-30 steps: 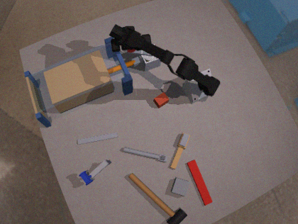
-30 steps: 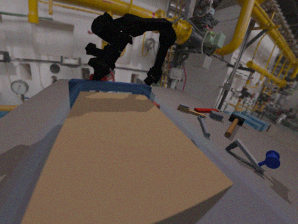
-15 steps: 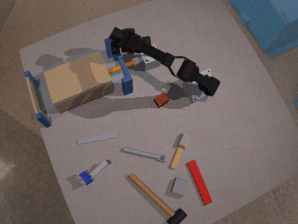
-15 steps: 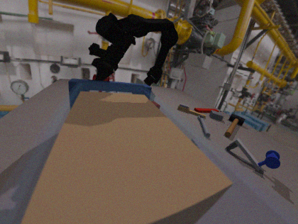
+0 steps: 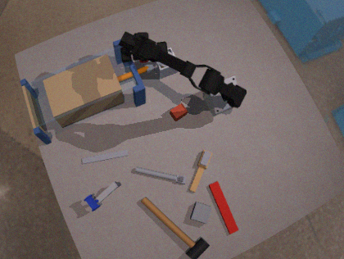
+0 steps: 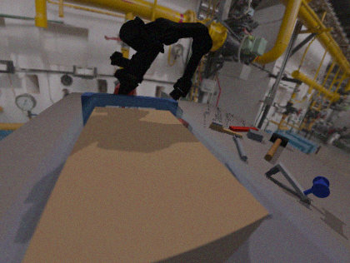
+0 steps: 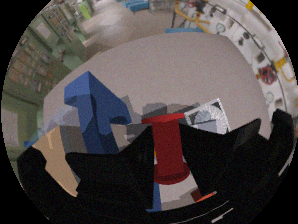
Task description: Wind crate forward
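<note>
My gripper tip is now 30 mm past the red-knobbed crank, 30 mm to the right of it and 30 mm above it. Also, from my gripper tip: blue steel frame: 70 mm ahead, 40 mm to the left, 30 mm below; then red knob: 20 mm to the left; then grey winch: 110 mm behind, 40 mm to the left, 100 mm below.
</note>
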